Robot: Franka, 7 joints.
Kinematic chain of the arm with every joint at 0, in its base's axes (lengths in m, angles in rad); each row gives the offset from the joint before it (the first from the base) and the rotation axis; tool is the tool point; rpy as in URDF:
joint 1: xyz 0 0 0.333 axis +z
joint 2: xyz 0 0 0 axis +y
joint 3: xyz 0 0 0.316 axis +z
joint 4: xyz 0.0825 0 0 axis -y
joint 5: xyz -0.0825 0 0.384 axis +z
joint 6: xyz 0 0 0 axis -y
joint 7: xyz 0.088 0 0 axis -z
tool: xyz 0 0 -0.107 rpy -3.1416 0 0
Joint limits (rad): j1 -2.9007..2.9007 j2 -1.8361..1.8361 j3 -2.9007..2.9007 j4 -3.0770..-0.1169 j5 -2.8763..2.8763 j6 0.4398..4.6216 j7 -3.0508..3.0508
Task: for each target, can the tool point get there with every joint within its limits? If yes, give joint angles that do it. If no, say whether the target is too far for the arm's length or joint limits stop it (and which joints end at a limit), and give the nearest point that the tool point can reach.
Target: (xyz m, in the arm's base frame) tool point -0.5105 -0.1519 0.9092
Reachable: yes | joints -1.3161 0.2650 -1.8304 -1.2219 0.5908 2.3507 1.0923
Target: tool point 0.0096 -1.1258 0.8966
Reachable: no: too far | nearest point 0.0065 -0.7671 0.7170 | short by 0.401 m
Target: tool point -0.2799 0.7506 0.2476
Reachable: yes | joints 2.3203 1.0886 -0.5879 -1.1736 -2.4153 2.2037 -1.6828
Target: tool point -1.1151 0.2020 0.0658
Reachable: no: too far | nearest point -0.8216 0.1488 0.1361 | short by 0.306 m
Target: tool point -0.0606 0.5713 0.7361
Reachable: yes | joints 1.3965 0.0968 0.5177 -1.5636 1.1387 3.6019 -0.0691
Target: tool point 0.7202 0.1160 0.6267
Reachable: yes | joints -0.3877 0.5408 0.7713 -1.1719 0.2232 2.2782 2.4707
